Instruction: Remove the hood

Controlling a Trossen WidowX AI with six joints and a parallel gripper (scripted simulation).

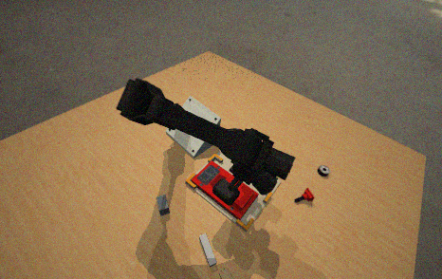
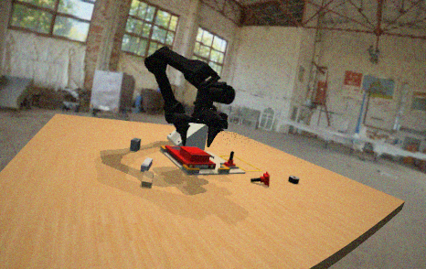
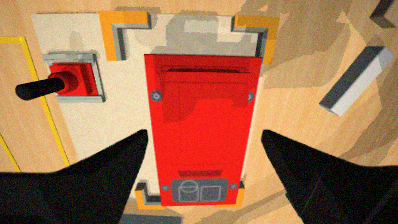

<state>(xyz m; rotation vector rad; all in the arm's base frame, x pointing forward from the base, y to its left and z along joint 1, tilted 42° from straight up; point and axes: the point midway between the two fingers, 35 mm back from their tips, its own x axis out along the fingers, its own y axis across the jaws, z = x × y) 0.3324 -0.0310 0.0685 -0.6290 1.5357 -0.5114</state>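
Right now the red hood is 2 cm below my gripper tip. From my gripper tip the other things lie so: pale fixture plate: 5 cm below, 3 cm to the left, 3 cm behind; black wheel: 33 cm to the left, 17 cm ahead, 6 cm below.
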